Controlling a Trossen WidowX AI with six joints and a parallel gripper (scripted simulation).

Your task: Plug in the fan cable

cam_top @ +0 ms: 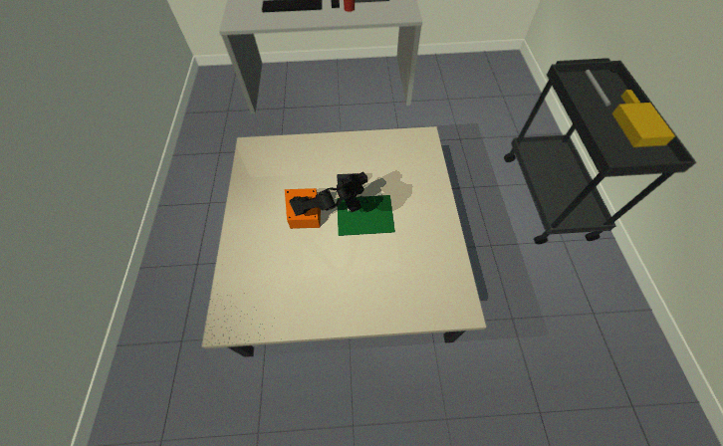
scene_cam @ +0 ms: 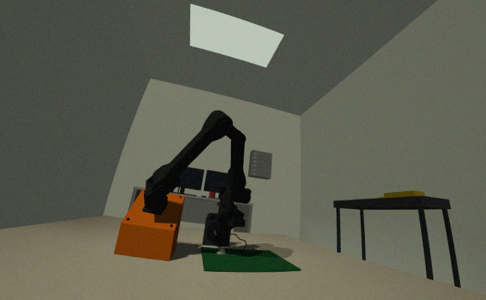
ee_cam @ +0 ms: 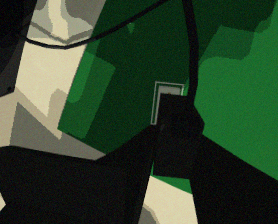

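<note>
My gripper tip is 1 cm below the dark fan plug and 1 cm short of it. Round my gripper tip: black fan (14 cm to the left, 2 cm above, 1 cm behind); then green board (9 cm ahead, 6 cm below, 3 cm to the right).
</note>
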